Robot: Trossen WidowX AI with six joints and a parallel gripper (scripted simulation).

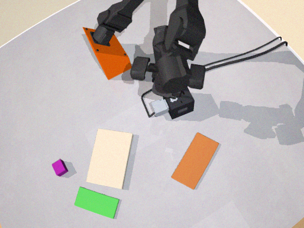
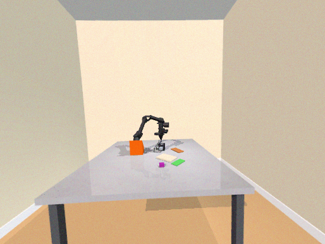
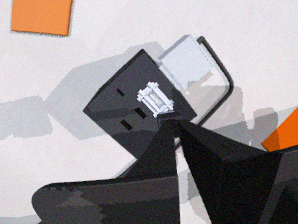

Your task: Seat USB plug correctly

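The dark USB plug is 2 cm below my gripper tip. From my gripper tip the other things lie so: white-framed socket: 7 cm below, 1 cm to the left; then orange plastic piece: 19 cm ahead, 13 cm below, 1 cm to the right; then cream slab: 25 cm to the right, 13 cm below, 7 cm ahead.
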